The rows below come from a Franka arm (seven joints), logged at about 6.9 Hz.
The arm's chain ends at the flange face. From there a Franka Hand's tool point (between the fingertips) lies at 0.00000 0.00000 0.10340 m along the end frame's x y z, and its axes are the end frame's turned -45 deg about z.
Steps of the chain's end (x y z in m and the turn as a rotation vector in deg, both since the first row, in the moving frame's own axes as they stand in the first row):
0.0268 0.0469 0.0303 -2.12 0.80 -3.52
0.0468 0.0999 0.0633 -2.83 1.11 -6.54
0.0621 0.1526 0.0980 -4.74 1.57 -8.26
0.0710 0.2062 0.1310 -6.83 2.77 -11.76
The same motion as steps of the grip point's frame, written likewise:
-0.0158 0.0559 0.0302 -2.06 -0.93 -3.52
-0.0394 0.1089 0.0632 -2.79 -1.22 -6.54
-0.0674 0.1601 0.0976 -4.46 -2.24 -8.26
-0.0995 0.2087 0.1301 -6.79 -2.87 -11.76

